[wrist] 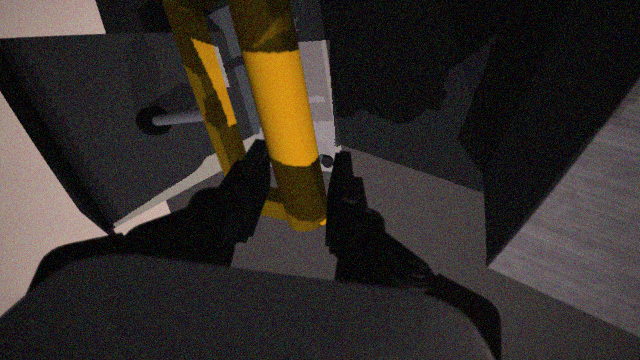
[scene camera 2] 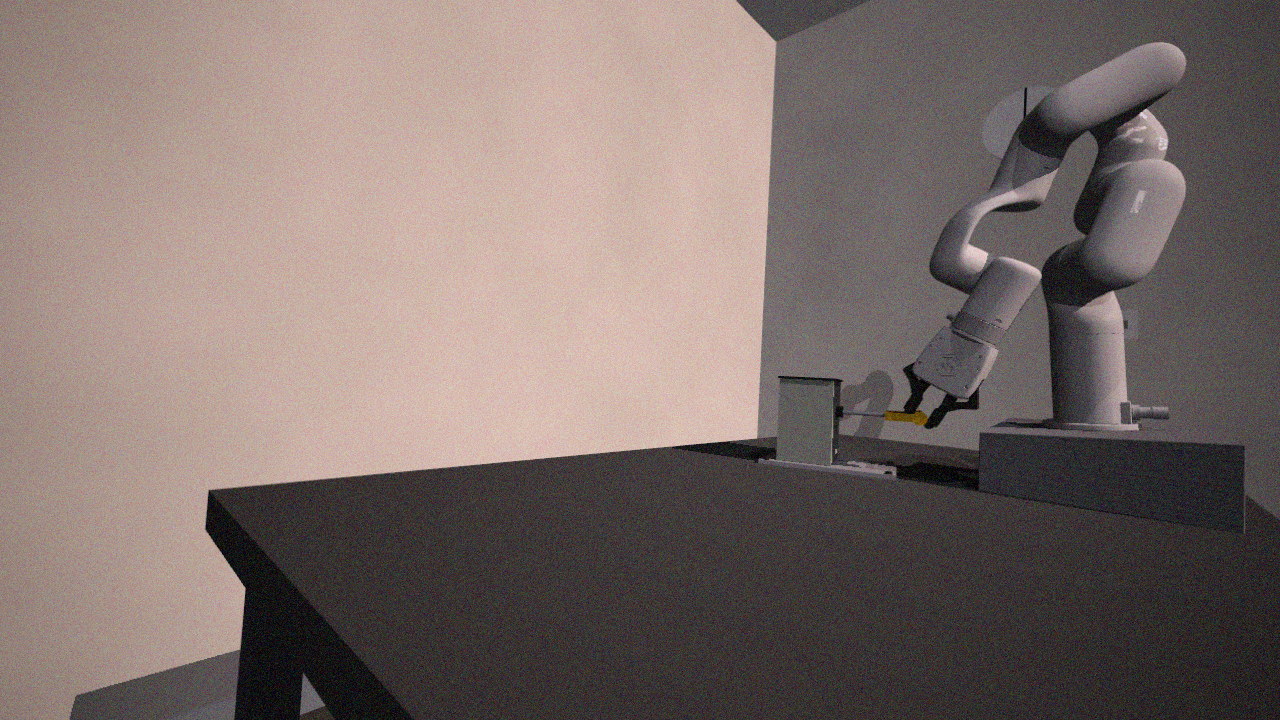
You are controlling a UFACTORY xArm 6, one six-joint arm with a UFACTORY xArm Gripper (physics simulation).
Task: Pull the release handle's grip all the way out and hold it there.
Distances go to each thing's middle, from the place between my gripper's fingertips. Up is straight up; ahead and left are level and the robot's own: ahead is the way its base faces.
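My hand's 10 cm above the light base plate (scene camera 2: 882, 470), and it's 15 cm short of the plate.
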